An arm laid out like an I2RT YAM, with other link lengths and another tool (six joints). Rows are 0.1 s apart.
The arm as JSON. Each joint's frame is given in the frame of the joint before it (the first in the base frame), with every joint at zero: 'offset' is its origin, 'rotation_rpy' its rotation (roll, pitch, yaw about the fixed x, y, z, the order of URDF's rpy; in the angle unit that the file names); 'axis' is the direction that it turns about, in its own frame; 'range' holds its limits. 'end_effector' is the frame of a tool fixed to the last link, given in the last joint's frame.
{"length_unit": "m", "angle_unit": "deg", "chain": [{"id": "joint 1", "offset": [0.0, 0.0, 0.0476], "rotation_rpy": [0.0, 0.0, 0.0], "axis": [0.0, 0.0, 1.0], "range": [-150.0, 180.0]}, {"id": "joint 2", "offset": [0.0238, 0.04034, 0.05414], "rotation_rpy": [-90.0, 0.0, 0.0], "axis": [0.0, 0.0, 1.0], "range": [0.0, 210.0]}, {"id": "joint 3", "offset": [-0.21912, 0.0, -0.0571], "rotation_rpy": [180.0, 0.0, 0.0], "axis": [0.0, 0.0, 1.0], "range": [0.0, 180.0]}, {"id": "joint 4", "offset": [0.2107, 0.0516, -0.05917], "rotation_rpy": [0.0, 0.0, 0.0], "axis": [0.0, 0.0, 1.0], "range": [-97.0, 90.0]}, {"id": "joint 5", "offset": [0.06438, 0.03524, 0.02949], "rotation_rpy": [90.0, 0.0, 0.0], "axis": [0.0, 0.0, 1.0], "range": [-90.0, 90.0]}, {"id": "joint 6", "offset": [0.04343, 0.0, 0.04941], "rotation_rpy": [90.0, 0.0, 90.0], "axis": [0.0, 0.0, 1.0], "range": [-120.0, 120.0]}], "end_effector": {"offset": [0.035, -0.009, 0.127], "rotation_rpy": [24.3, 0.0, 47.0]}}
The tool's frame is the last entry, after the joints.
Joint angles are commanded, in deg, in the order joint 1, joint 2, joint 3, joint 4, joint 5, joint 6. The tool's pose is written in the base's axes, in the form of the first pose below.
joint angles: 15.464, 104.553, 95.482, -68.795, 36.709, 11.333
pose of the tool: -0.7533 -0.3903 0.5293 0.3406; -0.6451 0.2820 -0.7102 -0.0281; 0.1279 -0.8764 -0.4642 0.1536; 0 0 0 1
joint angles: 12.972, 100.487, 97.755, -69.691, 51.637, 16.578
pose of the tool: -0.8726 -0.1545 0.4633 0.3290; -0.4844 0.1531 -0.8613 -0.0711; 0.0622 -0.9760 -0.2085 0.2188; 0 0 0 1
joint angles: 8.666, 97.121, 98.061, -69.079, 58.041, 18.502
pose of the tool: -0.9313 -0.0211 0.3636 0.3108; -0.3640 0.0877 -0.9273 -0.1051; -0.0123 -0.9959 -0.0893 0.2529; 0 0 0 1
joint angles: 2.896, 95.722, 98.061, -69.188, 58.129, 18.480
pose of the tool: -0.9628 0.0100 0.2700 0.2946; -0.2681 0.0890 -0.9593 -0.1361; -0.0336 -0.9960 -0.0830 0.2596; 0 0 0 1
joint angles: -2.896, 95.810, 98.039, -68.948, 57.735, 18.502
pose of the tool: -0.9844 0.0216 0.1746 0.2805; -0.1718 0.0938 -0.9806 -0.1648; -0.0376 -0.9954 -0.0886 0.2582; 0 0 0 1
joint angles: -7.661, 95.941, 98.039, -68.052, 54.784, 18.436
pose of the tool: -0.9923 0.0453 0.1156 0.2719; -0.1084 0.1370 -0.9846 -0.1850; -0.0604 -0.9895 -0.1310 0.2505; 0 0 0 1
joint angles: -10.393, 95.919, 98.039, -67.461, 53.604, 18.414
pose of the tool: -0.9948 0.0640 0.0790 0.2657; -0.0685 0.1515 -0.9861 -0.1968; -0.0750 -0.9864 -0.1463 0.2480; 0 0 0 1
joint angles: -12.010, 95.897, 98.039, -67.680, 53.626, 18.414
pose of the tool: -0.9966 0.0648 0.0504 0.2594; -0.0402 0.1500 -0.9879 -0.2041; -0.0716 -0.9866 -0.1468 0.2480; 0 0 0 1
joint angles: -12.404, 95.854, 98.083, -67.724, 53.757, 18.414
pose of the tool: -0.9969 0.0663 0.0428 0.2577; -0.0326 0.1473 -0.9886 -0.2060; -0.0718 -0.9869 -0.1447 0.2487; 0 0 0 1
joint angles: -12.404, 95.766, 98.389, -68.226, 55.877, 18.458
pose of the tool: -0.9979 0.0600 0.0261 0.2538; -0.0191 0.1142 -0.9933 -0.2077; -0.0626 -0.9916 -0.1128 0.2555; 0 0 0 1
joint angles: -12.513, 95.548, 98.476, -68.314, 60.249, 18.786
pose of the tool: -0.9983 0.0567 -0.0106 0.2465; 0.0131 0.0440 -0.9989 -0.2113; -0.0561 -0.9974 -0.0446 0.2681; 0 0 0 1
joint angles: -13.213, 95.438, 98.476, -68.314, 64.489, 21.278
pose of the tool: -0.9939 0.0835 -0.0716 0.2364; 0.0696 -0.0265 -0.9972 -0.2161; -0.0851 -0.9962 0.0205 0.2791; 0 0 0 1
